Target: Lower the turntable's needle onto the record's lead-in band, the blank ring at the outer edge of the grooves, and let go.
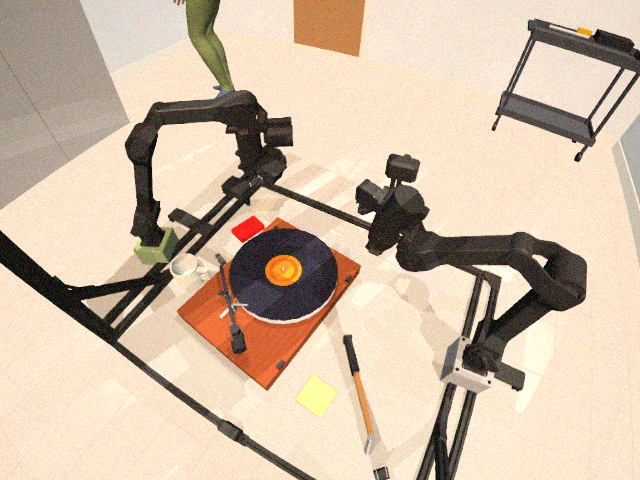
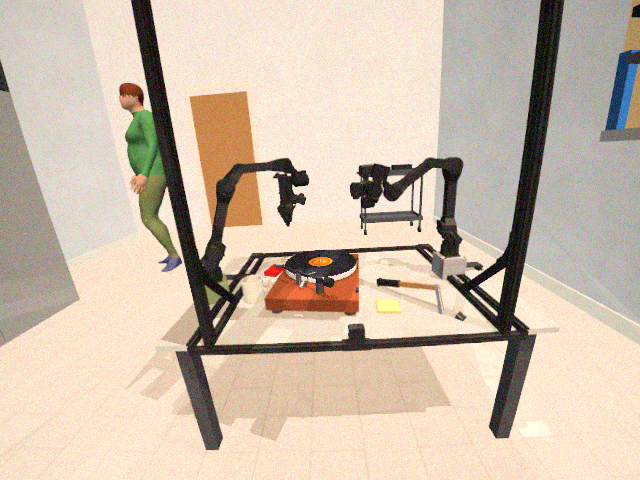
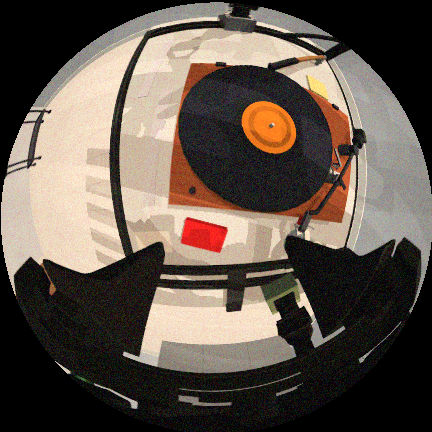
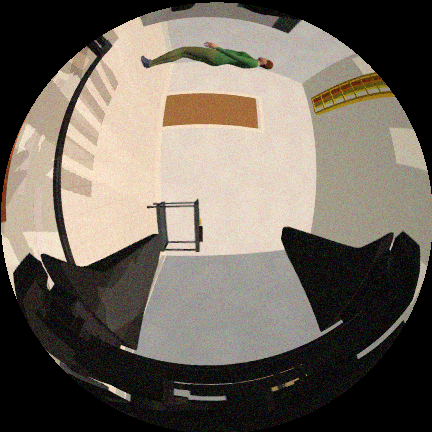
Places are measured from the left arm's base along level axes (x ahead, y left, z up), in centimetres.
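Where they show: left gripper, fingertip midpoint: [image 1: 257, 195] [image 2: 289, 224] [image 3: 226, 246]; right gripper, fingertip midpoint: [image 4: 222, 237]; left arm's base, origin of the base link: [image 1: 152, 238] [image 3: 284, 301]; right arm's base, origin of the base link: [image 1: 476, 360] [image 2: 449, 254].
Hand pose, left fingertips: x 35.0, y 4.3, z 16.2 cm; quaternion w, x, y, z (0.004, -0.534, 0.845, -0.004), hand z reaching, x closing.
Observation:
Each offset is from my left fingertips to the top centre of the thing. "spot": to the spot under its first point.
The turntable's wooden base [image 1: 263, 356] [image 2: 310, 303] [image 3: 181, 187] carries the black record @(dx +7.6, dy -13.8, dz -14.7 cm) [image 1: 310, 248] [image 2: 338, 258] [image 3: 215, 150] with an orange label. Its tonearm @(dx -5.4, dy -24.5, dz -10.9 cm) [image 1: 225, 289] [image 3: 327, 195] lies beside the record's edge, not over the grooves. The needle and the lead-in band are too small to tell. My left gripper [image 1: 238, 192] [image 2: 287, 219] [image 3: 226, 246] is open and empty, high behind the turntable and pointing down. My right gripper [image 1: 388, 207] [image 2: 369, 186] [image 4: 222, 237] is open and empty, raised and facing the back wall, away from the turntable.
A pale mug @(spot: dx -23.4, dy -10.6, dz -21.2 cm) [image 1: 186, 266] [image 2: 252, 289] stands near the tonearm's head end. A red block @(dx -7.4, dy +7.1, dz -22.0 cm) [image 1: 248, 228] [image 2: 272, 270] [image 3: 204, 235] lies behind the turntable. A hammer [image 1: 363, 397] [image 2: 416, 285] and yellow note @(dx +18.4, dy -44.7, dz -22.9 cm) [image 1: 316, 396] [image 2: 388, 306] lie to its right. Black rails edge the table.

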